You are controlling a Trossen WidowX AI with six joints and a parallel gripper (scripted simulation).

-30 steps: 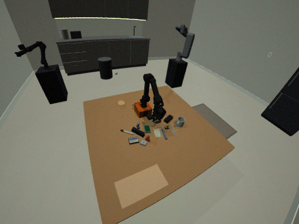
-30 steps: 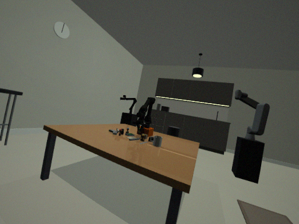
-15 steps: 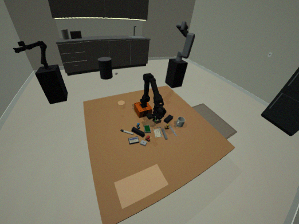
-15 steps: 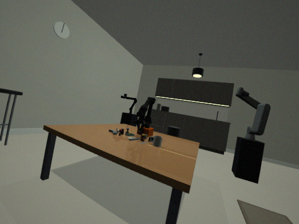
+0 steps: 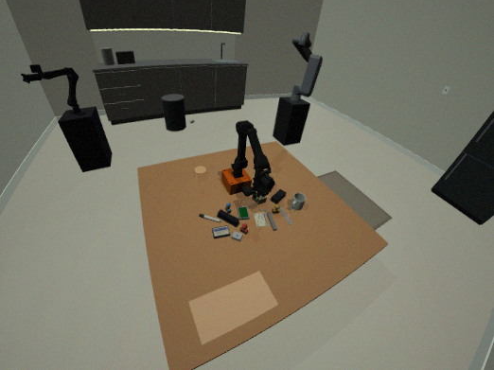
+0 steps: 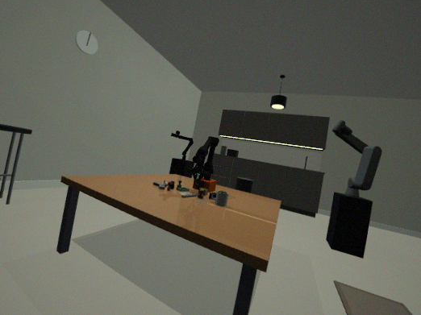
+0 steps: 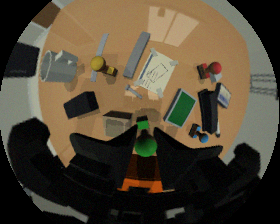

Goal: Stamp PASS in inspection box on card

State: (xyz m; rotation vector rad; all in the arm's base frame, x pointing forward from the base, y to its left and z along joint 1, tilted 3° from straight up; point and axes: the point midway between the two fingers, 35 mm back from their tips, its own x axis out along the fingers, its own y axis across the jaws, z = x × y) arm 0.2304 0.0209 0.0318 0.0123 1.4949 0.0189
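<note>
My gripper tip is now 10 cm to the left of the green ink pad, 7 cm above it and 3 cm short of it. From my gripper tip the other things lie so: inspection card: 11 cm ahead, 8 cm below, 2 cm to the right; then bolt: 7 cm below, 5 cm ahead, 4 cm to the left; then PASS stamp: 1 cm below, 1 cm behind.
</note>
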